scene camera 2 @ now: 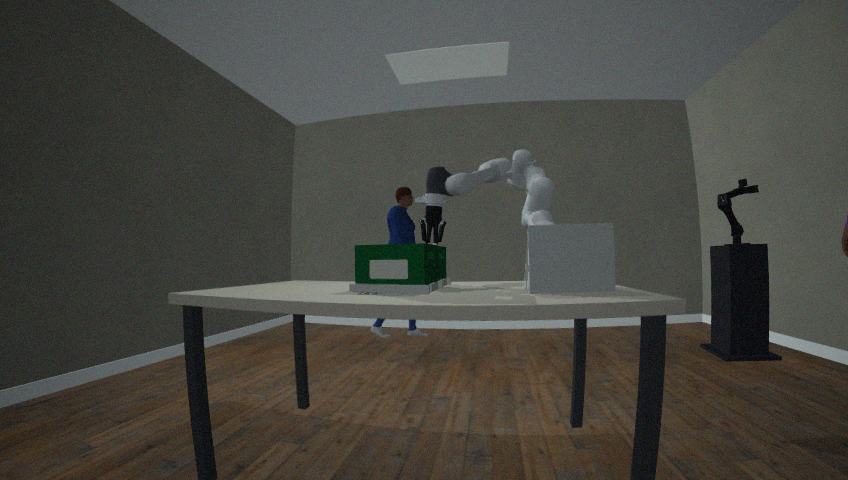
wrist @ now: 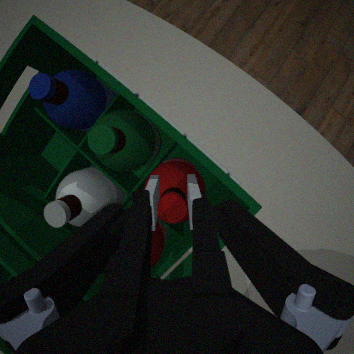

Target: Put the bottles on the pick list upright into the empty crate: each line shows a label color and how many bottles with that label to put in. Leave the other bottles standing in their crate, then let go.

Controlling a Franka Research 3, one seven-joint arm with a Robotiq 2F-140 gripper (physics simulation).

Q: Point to a red bottle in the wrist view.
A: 172,207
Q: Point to a blue bottle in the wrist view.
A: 72,98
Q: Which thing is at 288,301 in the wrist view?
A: My gripper.
